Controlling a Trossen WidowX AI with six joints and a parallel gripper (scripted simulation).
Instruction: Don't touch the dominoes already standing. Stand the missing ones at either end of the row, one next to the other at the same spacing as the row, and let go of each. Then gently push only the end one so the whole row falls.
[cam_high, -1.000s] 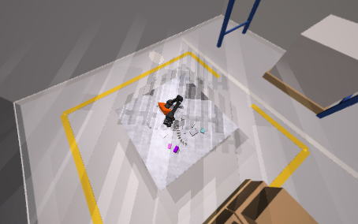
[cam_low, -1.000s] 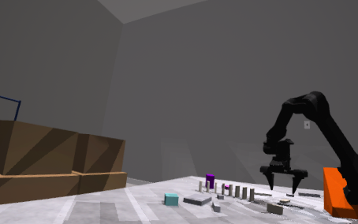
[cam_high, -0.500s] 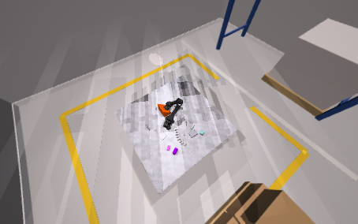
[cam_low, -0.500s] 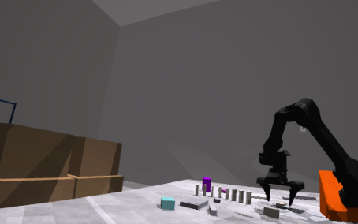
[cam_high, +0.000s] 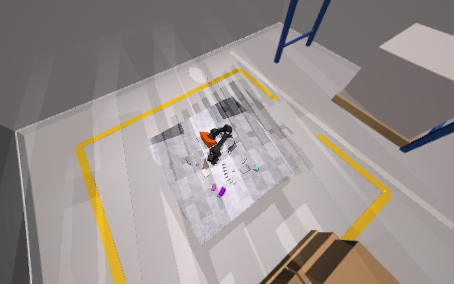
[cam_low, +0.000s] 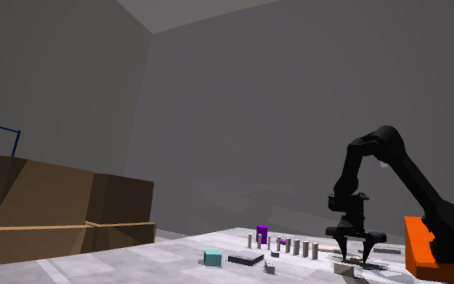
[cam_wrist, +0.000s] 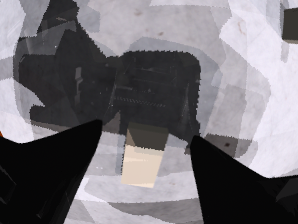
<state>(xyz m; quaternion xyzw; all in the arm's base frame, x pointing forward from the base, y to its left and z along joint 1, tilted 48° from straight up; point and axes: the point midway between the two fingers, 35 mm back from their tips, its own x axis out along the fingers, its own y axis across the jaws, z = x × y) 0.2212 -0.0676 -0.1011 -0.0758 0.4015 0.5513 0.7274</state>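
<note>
Right now my gripper tip is 15 cm to the left of the flat beige tile and 8 cm short of it. From my gripper tip the other things lie so: grey slab 32 cm ahead, 20 cm to the left, 1 cm above; then cube 38 cm ahead, 30 cm to the left, 1 cm above; then purple block 35 cm ahead, 15 cm to the right, 3 cm above.
</note>
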